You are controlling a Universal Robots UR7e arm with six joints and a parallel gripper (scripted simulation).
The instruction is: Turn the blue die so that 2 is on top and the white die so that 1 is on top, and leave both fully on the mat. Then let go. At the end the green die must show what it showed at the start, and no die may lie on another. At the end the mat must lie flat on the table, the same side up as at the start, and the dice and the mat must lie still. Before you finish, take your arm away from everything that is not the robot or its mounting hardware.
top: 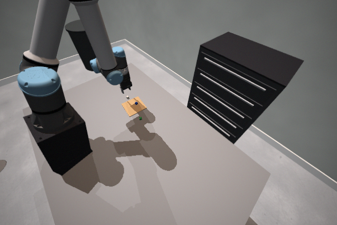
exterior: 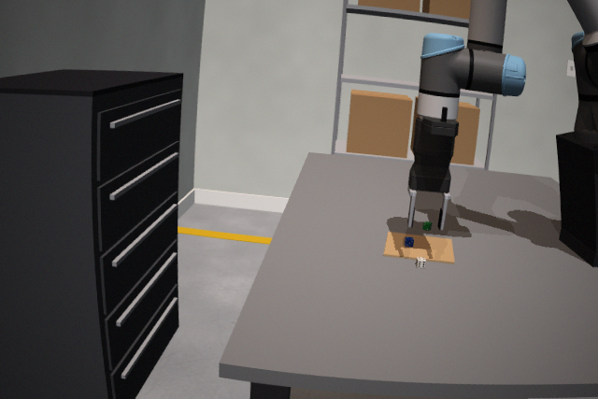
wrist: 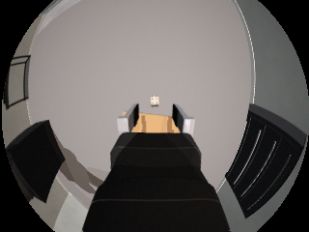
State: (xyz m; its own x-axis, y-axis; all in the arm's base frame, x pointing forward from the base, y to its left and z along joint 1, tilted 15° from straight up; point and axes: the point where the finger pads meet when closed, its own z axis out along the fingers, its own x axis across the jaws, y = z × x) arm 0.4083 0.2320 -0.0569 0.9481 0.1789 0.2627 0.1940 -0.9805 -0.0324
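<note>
My gripper is now 90 mm above the white die. The rest, counted from my hand: orange mat (10 mm ahead, 100 mm to the right, 90 mm below); green die (10 mm ahead, 230 mm to the right, 90 mm below); blue die (30 mm ahead, 90 mm to the right, 80 mm below).
</note>
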